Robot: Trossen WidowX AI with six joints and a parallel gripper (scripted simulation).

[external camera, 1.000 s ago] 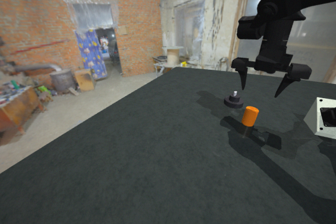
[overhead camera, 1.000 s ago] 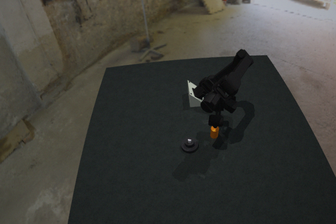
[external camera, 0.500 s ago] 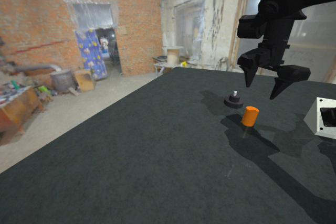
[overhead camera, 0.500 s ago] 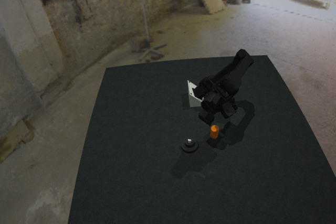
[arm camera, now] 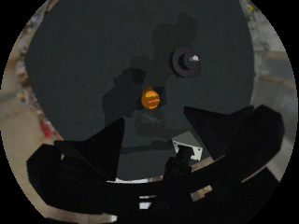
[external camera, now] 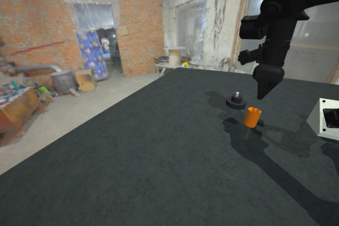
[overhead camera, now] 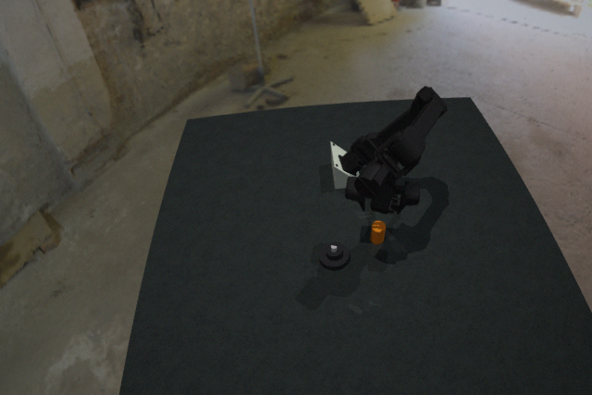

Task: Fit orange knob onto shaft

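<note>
Now: gripper tip 8 cm above the orange knob. Also, from my gripper tip: round pedestal 14 cm to the right, 9 cm below, 3 cm ahead.
</note>
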